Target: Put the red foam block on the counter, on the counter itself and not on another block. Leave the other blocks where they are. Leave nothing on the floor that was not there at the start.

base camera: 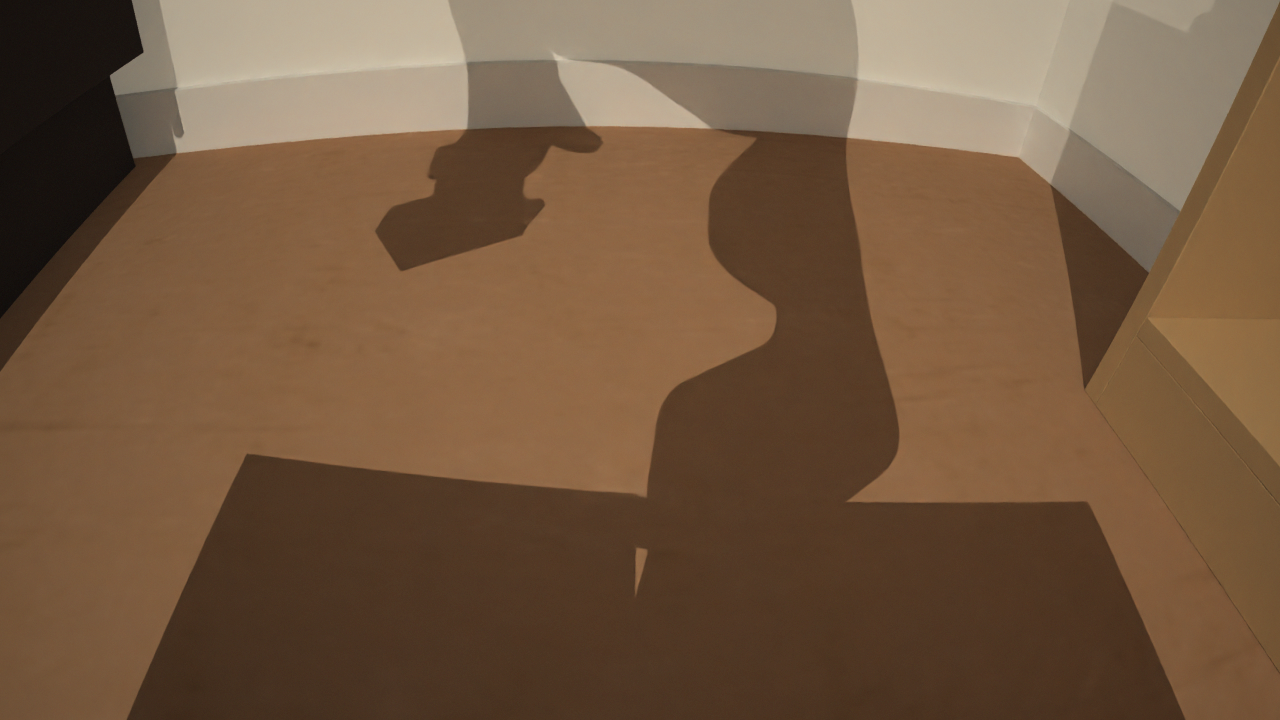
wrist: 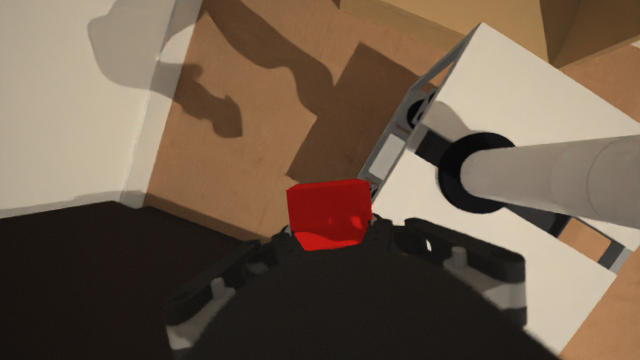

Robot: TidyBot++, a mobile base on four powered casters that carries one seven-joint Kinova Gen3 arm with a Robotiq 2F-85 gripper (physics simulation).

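Where they show: gripper, fingertip midpoint: (wrist: 330, 224); arm's base, link origin: (wrist: 483, 173).
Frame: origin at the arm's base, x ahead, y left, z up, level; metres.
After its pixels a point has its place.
Note:
The red foam block (wrist: 329, 210) {y 0.167, x 0.258, z 0.222 m} is in the wrist view, a little below the middle, held between the fingertips. My gripper (wrist: 330, 224) {y 0.185, x 0.245, z 0.187 m} is shut on it and holds it high above the floor, beside the base. The block and the gripper do not show in the base camera view; a shadow of the arm and gripper falls on the floor and wall there. The counter top and the other blocks cannot be made out in either view.
A dark cabinet side (base camera: 53, 116) {y 0.645, x 0.719, z -0.269 m} (wrist: 100, 280) {y 0.558, x 0.550, z 0.028 m} stands at the left. A wooden shelf unit (base camera: 1172, 447) {y -0.438, x 0.421, z -0.358 m} (wrist: 400, 22) {y -0.456, x 0.293, z -0.347 m} stands opposite. The white mobile base (wrist: 520, 85) {y -0.187, x 0.021, z -0.014 m} is at the right of the wrist view. A white wall (base camera: 313, 40) {y 0.409, x 0.940, z -0.265 m} (wrist: 55, 125) {y 0.397, x 0.942, z -0.100 m} closes the far side.

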